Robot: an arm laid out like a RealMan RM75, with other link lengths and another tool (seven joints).
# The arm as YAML. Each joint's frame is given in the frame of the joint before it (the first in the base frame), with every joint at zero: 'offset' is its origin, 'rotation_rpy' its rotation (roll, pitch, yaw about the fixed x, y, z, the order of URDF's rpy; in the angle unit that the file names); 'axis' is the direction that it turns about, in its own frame. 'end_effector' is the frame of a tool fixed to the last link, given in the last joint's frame.
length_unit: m
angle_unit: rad
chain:
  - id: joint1
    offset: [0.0, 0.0, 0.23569]
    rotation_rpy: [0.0, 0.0, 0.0]
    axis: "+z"
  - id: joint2
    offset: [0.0, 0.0, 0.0]
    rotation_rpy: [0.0, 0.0, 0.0]
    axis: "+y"
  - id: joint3
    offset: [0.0, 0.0, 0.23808]
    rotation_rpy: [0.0, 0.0, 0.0]
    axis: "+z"
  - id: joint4
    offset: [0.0, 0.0, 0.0]
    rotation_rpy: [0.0, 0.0, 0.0]
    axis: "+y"
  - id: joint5
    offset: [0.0, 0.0, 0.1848]
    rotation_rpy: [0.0, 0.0, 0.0]
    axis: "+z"
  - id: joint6
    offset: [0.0, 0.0, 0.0]
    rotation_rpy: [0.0, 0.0, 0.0]
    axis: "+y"
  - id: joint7
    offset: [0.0, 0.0, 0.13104]
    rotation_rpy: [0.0, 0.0, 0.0]
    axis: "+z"
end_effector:
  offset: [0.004, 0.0, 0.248]
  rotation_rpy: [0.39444, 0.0, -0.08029]
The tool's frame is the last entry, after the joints.
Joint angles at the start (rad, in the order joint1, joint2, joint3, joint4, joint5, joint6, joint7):
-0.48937 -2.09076 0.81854 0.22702 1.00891 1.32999 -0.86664
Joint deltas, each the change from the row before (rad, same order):
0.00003 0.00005 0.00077 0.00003 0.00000 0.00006 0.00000
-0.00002 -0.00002 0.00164 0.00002 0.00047 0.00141 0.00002
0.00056 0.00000 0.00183 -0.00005 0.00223 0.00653 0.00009
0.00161 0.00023 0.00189 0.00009 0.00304 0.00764 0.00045
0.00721 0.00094 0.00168 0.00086 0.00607 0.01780 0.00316
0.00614 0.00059 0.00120 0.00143 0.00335 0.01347 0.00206
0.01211 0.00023 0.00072 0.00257 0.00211 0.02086 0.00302
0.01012 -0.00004 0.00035 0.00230 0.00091 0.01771 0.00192
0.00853 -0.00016 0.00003 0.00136 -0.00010 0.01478 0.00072
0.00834 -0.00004 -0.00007 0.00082 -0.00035 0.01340 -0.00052
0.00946 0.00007 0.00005 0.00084 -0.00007 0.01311 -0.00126
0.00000 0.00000 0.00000 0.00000 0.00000 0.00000 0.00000
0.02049 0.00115 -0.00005 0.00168 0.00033 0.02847 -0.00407
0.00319 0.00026 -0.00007 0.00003 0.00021 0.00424 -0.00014
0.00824 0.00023 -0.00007 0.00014 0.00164 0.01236 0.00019
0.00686 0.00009 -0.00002 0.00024 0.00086 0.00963 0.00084
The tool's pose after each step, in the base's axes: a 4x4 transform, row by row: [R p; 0 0 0 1], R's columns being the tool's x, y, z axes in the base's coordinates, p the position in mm. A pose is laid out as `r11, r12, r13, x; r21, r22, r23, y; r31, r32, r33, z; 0, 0, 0, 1`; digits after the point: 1 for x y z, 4 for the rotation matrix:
0.3800, 0.9172, 0.1196, -141.2; 0.0625, -0.1545, 0.9860, 526.7; 0.9229, -0.3672, -0.1160, -37.9; 0, 0, 0, 1
0.3805, 0.9167, 0.1218, -140.5; 0.0628, -0.1571, 0.9856, 526.2; 0.9226, -0.3674, -0.1174, -38.5; 0, 0, 0, 1
0.3808, 0.9156, 0.1289, -138.2; 0.0620, -0.1644, 0.9845, 524.5; 0.9226, -0.3668, -0.1193, -39.1; 0, 0, 0, 1
0.3816, 0.9142, 0.1363, -136.1; 0.0610, -0.1721, 0.9832, 522.5; 0.9223, -0.3668, -0.1215, -39.8; 0, 0, 0, 1
0.3838, 0.9113, 0.1494, -133.5; 0.0564, -0.1846, 0.9812, 517.9; 0.9217, -0.3681, -0.1223, -39.9; 0, 0, 0, 1
0.3846, 0.9094, 0.1586, -131.8; 0.0521, -0.1929, 0.9798, 514.5; 0.9216, -0.3685, -0.1215, -39.3; 0, 0, 0, 1
0.3829, 0.9082, 0.1692, -130.6; 0.0442, -0.2009, 0.9786, 509.3; 0.9227, -0.3672, -0.1170, -37.1; 0, 0, 0, 1
0.3802, 0.9076, 0.1779, -129.5; 0.0371, -0.2072, 0.9776, 505.0; 0.9242, -0.3651, -0.1125, -34.9; 0, 0, 0, 1
0.3764, 0.9080, 0.1843, -128.8; 0.0317, -0.2115, 0.9769, 501.5; 0.9259, -0.3618, -0.1083, -32.9; 0, 0, 0, 1
0.3717, 0.9089, 0.1890, -128.6; 0.0277, -0.2144, 0.9764, 498.3; 0.9279, -0.3577, -0.1048, -31.0; 0, 0, 0, 1
0.3668, 0.9102, 0.1923, -129.0; 0.0248, -0.2162, 0.9760, 494.8; 0.9300, -0.3532, -0.1019, -29.2; 0, 0, 0, 1
0.3668, 0.9102, 0.1923, -129.0; 0.0248, -0.2162, 0.9760, 494.8; 0.9300, -0.3532, -0.1019, -29.2; 0, 0, 0, 1
0.3562, 0.9129, 0.1993, -130.1; 0.0192, -0.2204, 0.9752, 487.4; 0.9342, -0.3435, -0.0961, -25.0; 0, 0, 0, 1
0.3550, 0.9132, 0.2001, -130.4; 0.0184, -0.2208, 0.9751, 486.3; 0.9347, -0.3425, -0.0952, -24.5; 0, 0, 0, 1
0.3522, 0.9134, 0.2041, -130.4; 0.0160, -0.2239, 0.9745, 482.8; 0.9358, -0.3399, -0.0935, -23.4; 0, 0, 0, 1
0.3502, 0.9135, 0.2068, -130.7; 0.0136, -0.2258, 0.9741, 480.2; 0.9366, -0.3383, -0.0915, -22.4; 0, 0, 0, 1

